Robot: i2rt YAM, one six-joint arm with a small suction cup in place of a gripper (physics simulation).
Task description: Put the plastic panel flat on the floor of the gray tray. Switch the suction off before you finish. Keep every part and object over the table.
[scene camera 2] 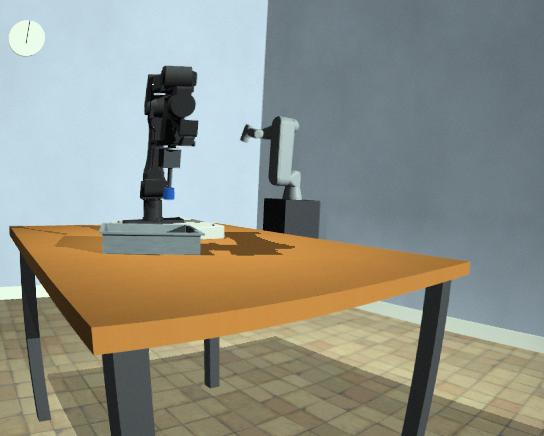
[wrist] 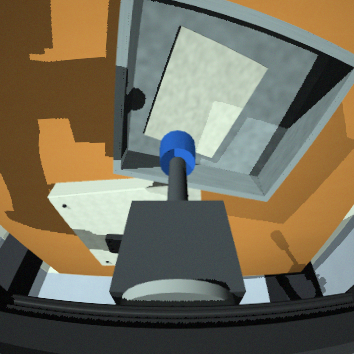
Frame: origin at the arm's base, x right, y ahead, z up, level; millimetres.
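Where they show: hand at its tool point: (scene camera 2: 168, 198) (wrist: 177, 146); arm's base at its link origin: (scene camera 2: 153, 222).
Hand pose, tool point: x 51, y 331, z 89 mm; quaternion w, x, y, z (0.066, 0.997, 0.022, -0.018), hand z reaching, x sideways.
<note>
Each offset is from my tool point to the top centre of the thing. Level surfaces: height alone.
The plastic panel @[dx +25, dy -8, dz -114 mm] (wrist: 202, 75), a pale off-white sheet, lies flat on the floor of the gray tray @[dx +49, dy -13, dz -73 mm] (wrist: 124, 45) (scene camera 2: 150, 243) in the wrist view, inside the walls and slightly turned relative to them. The tray walls hide the panel in scene camera 2. My gripper (scene camera 2: 169, 195) (wrist: 177, 142), a blue suction cup on a dark stem, is open and holds nothing. It hangs well above the tray, apart from the panel. In the wrist view the cup overlaps the panel's near edge.
A white box-like object (scene camera 2: 213, 231) (wrist: 95, 205) sits beside the tray near the arm's base on the orange table @[dz -123 mm] (scene camera 2: 300, 290) (wrist: 80, 30). Behind the table a light gray robot arm (scene camera 2: 282, 150) stands on a dark pedestal (scene camera 2: 302, 215).
</note>
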